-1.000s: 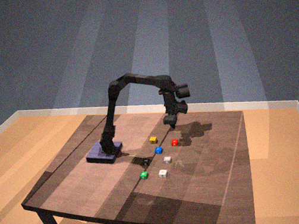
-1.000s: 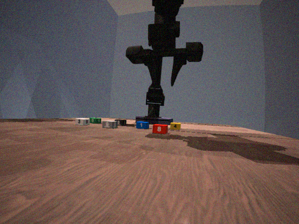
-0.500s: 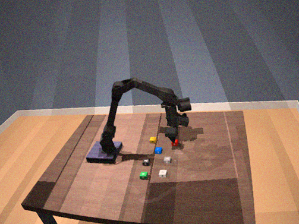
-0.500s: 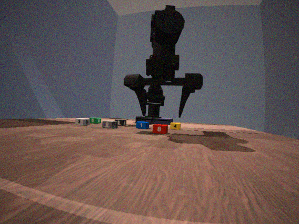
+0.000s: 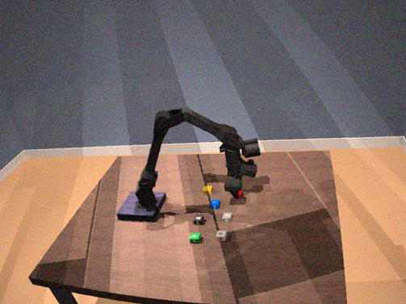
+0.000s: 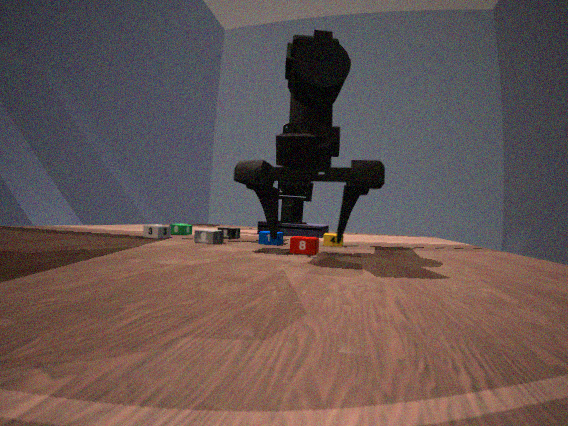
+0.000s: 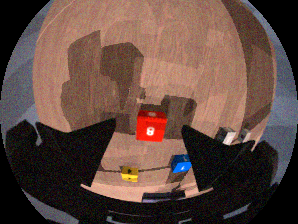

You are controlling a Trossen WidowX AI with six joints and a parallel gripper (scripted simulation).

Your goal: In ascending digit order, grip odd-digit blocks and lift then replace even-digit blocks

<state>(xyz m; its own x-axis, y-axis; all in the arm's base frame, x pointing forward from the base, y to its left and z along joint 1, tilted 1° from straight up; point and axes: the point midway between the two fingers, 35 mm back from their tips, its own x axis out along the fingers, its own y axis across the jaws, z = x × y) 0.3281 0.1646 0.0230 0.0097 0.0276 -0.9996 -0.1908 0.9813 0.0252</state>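
My gripper tip is right at the red block marked 8. Also, from my gripper tip: yellow block marked 4: 130 mm behind; grey block: 150 mm to the right, 10 mm ahead; blue block marked 1: 90 mm to the right, 70 mm behind.
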